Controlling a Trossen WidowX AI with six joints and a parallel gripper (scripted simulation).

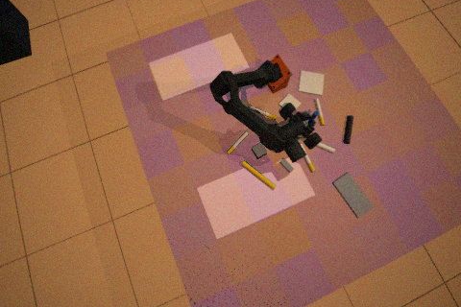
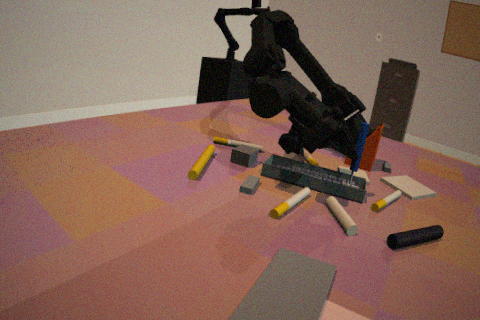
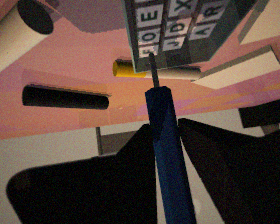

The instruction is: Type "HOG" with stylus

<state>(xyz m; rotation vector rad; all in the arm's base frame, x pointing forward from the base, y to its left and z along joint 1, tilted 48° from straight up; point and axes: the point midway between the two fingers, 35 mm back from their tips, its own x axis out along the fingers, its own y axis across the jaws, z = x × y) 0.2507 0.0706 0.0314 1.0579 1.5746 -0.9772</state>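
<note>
My gripper tip is now 10 cm short of the white cylinder, 3 cm to the right of it and 7 cm above it. Also, from my gripper tip: blue stylus: 1 cm below; then black cylinder: 7 cm ahead, 16 cm to the left, 7 cm below; then white pad: 18 cm behind, 10 cm to the left, 8 cm below.
</note>
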